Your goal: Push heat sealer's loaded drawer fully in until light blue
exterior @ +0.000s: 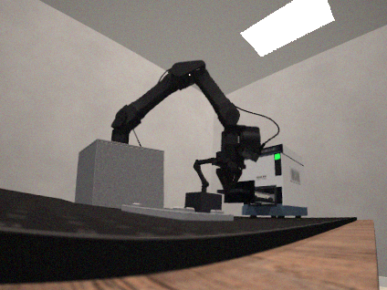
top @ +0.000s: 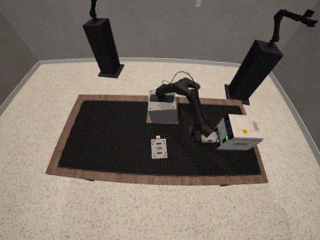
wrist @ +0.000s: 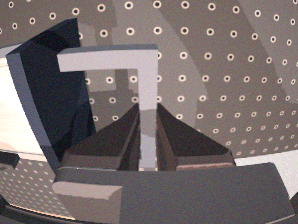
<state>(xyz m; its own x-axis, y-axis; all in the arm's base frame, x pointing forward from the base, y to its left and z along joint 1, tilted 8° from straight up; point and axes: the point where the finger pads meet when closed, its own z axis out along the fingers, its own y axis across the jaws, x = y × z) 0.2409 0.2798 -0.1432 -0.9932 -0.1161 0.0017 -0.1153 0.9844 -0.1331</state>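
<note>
Right now the sealer drawer is 110 mm to the left of my hand, 10 mm below it and 10 mm behind it.
</note>
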